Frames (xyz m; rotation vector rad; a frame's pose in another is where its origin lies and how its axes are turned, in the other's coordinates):
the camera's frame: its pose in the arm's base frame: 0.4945 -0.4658 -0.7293 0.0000 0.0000 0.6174
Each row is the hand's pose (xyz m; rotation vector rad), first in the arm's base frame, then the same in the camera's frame.
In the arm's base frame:
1: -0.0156 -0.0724 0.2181 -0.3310 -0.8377 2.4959
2: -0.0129 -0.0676 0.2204 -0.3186 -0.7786 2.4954
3: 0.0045 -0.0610 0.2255 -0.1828 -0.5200 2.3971
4: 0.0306 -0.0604 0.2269 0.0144 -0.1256 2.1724
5: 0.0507 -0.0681 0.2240 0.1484 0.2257 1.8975
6: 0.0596 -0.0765 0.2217 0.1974 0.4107 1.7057
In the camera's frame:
1: -0.1882 0.6161 0.9474 -0.5023 -0.6149 1.9192
2: -0.1832 0.6184 0.9497 -0.4763 -0.5688 1.9134
3: -0.1652 0.6137 0.9548 -0.2953 -0.3911 1.7948
4: -0.1436 0.5991 0.9562 -0.0221 -0.1120 1.5558
5: -0.1316 0.5812 0.9533 0.1927 0.1560 1.2837
6: -0.1292 0.5692 0.9510 0.2902 0.3074 1.0985

